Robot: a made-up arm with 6 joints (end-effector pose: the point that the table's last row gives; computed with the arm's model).
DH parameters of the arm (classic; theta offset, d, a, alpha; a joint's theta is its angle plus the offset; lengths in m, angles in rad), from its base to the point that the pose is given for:
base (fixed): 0 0.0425 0 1.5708
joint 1: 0 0.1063 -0.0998 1.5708
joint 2: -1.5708 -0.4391 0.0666 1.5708
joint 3: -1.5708 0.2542 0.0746 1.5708
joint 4: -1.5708 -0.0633 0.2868 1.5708
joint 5: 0 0.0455 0.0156 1.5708
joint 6: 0 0.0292 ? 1.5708
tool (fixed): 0 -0.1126 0 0
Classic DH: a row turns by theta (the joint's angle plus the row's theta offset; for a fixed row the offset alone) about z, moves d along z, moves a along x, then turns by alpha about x.
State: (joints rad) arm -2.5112 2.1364 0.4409 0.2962 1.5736 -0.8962
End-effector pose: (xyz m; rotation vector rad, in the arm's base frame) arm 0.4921 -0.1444 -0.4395 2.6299 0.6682 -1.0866
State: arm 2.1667 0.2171 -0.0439 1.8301 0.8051 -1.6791
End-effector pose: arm -0.3782 0.0539 -0.9057 -0.6460 0.4797 0.5102
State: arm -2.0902 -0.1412 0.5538 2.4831 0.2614 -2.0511
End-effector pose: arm 0.8119 0.0161 0.4276 0.4274 -2.3461 -0.5158
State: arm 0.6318 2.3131 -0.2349 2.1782 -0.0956 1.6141
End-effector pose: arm -0.4188 -0.0229 0.7254 0.1766 -0.7267 -2.4814
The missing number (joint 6, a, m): 0.1832
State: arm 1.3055 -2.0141 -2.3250 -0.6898 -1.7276 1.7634
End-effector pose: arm -0.6253 -0.3894 -0.0999 0.5792 -0.3878 -2.0847
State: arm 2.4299 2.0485 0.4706 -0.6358 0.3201 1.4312
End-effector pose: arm -0.1371 0.0601 -0.0492 1.9931 0.4676 0.9836
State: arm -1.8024 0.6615 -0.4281 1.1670 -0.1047 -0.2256
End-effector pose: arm 0.9277 -0.1615 -0.0922 -0.6249 0.2754 -0.3002
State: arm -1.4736 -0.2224 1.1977 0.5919 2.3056 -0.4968
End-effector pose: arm 0.5746 -0.0047 0.3192 -1.0091 -0.5772 -0.8443
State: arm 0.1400 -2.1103 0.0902 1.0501 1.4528 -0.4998
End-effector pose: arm -0.1382 -0.1032 0.8271 1.1700 -0.4127 0.4446
